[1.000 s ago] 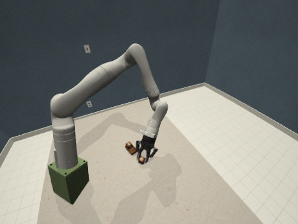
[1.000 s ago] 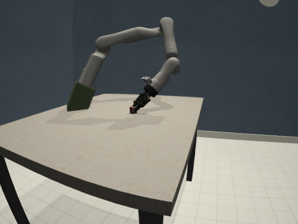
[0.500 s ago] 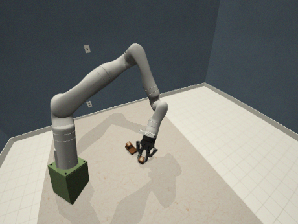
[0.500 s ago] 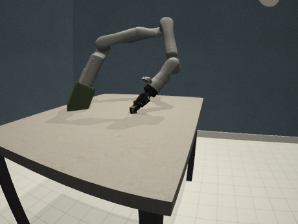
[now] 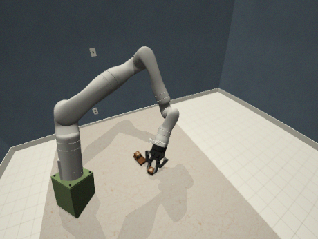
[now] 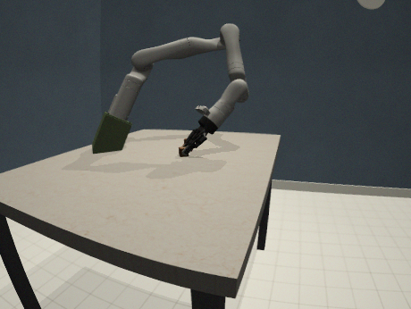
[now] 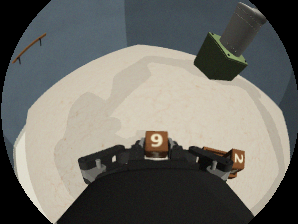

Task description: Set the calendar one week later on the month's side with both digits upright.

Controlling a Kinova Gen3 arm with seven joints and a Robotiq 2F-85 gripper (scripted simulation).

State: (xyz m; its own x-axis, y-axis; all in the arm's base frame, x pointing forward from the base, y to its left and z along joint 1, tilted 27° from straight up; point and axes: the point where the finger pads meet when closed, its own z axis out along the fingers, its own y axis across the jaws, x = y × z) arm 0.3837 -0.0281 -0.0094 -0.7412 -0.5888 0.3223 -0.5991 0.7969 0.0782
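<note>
Now: hand 40 mm past the brown calendar tray, 100 mm to the right of it and 10 mm above it. Round my hand: brown digit cube (10 mm behind, 10 mm to the right, 10 mm below).
</note>
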